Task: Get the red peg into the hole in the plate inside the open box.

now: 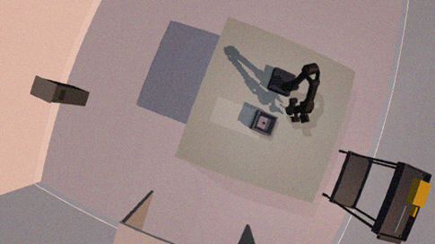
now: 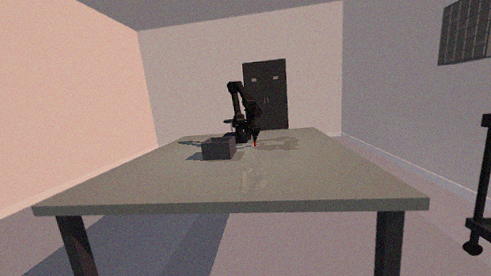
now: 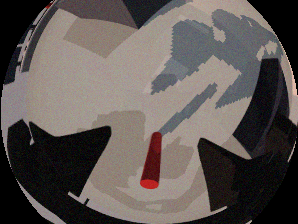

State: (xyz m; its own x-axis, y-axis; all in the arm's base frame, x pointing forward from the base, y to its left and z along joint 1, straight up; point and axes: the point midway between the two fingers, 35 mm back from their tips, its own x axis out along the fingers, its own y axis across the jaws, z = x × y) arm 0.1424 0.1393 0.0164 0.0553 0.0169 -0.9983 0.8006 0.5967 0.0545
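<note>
The red peg is 2 cm to the left of my gripper tip and 1 cm behind it. Round my gripper tip: dark box 20 cm ahead, 14 cm to the right, 1 cm below.
</note>
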